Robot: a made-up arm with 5 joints.
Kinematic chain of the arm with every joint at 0, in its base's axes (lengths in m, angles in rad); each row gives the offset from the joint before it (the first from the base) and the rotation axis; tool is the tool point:
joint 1: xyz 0 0 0.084 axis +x
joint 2: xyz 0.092 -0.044 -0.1 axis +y
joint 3: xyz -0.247 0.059 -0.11 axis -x
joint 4: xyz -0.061 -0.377 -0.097 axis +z
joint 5: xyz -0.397 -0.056 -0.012 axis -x
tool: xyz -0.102 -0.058 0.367
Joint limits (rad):
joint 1: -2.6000..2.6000
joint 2: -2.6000..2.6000
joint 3: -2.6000..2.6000
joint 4: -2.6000..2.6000
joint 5: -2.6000..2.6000
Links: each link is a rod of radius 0.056 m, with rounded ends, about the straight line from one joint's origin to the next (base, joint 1, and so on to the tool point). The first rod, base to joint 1, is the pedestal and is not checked.
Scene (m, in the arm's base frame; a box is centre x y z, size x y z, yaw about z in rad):
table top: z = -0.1
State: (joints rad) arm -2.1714 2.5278 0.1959 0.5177 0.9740
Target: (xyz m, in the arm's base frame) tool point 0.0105 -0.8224 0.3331
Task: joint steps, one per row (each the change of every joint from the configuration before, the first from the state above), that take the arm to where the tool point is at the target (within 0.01 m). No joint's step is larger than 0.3 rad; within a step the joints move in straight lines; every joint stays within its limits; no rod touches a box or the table.
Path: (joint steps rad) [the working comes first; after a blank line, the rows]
Joints at the target: -0.2633 2.0980 -0.3206 1.7750 -0.0754
Straight joint move there: clear.

1: 0.2726 -0.0614 -0.0738 0.1796 -0.1499
2: 0.2726 -0.0614 -0.0738 0.1796 -0.1499
3: 0.2725 -0.0614 -0.0738 0.1797 -0.1499
4: 0.2726 -0.0614 -0.0738 0.1796 -0.1499
5: 0.2726 -0.0614 -0.0737 0.1796 -0.1499
6: 0.2726 -0.0614 -0.0738 0.1796 -0.1500
7: 0.2726 -0.0614 -0.0738 0.1796 -0.1499

